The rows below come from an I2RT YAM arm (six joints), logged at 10 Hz.
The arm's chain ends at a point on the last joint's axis. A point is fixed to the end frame.
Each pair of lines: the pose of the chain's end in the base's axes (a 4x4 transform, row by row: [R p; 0 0 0 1], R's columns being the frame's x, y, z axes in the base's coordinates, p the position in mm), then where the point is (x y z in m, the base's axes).
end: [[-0.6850, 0.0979, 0.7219, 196.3], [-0.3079, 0.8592, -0.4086, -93.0], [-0.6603, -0.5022, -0.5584, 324.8], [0, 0, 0, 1]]
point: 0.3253 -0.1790 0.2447
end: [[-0.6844, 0.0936, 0.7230, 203.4], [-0.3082, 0.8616, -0.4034, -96.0], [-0.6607, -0.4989, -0.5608, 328.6], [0, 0, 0, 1]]
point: 0.3327 -0.1811 0.2480
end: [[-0.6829, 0.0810, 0.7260, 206.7], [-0.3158, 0.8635, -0.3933, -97.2], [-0.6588, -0.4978, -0.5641, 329.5], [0, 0, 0, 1]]
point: 0.3367 -0.1805 0.2483
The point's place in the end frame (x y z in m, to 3 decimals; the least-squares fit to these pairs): -0.009 -0.021 0.173
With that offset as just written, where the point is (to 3 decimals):
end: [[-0.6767, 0.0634, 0.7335, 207.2], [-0.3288, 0.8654, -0.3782, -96.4], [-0.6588, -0.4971, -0.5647, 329.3], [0, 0, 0, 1]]
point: 0.339 -0.177 0.248
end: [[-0.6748, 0.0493, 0.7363, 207.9], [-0.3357, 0.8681, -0.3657, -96.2], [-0.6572, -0.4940, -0.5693, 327.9], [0, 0, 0, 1]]
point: 0.340 -0.175 0.246
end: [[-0.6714, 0.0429, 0.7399, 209.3], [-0.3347, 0.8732, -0.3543, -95.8], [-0.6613, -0.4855, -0.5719, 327.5], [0, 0, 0, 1]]
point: 0.342 -0.172 0.245
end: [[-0.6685, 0.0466, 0.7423, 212.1], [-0.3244, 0.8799, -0.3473, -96.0], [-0.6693, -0.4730, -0.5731, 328.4], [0, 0, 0, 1]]
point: 0.346 -0.172 0.245
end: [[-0.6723, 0.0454, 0.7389, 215.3], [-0.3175, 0.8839, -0.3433, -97.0], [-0.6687, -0.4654, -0.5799, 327.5], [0, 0, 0, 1]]
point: 0.348 -0.172 0.243
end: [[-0.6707, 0.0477, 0.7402, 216.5], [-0.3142, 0.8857, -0.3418, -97.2], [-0.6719, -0.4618, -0.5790, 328.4], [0, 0, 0, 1]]
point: 0.350 -0.172 0.244
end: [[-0.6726, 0.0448, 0.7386, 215.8], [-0.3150, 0.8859, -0.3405, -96.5], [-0.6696, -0.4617, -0.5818, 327.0], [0, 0, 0, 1]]
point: 0.349 -0.171 0.242
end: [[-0.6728, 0.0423, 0.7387, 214.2], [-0.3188, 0.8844, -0.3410, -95.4], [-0.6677, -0.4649, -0.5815, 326.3], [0, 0, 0, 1]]
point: 0.347 -0.170 0.241
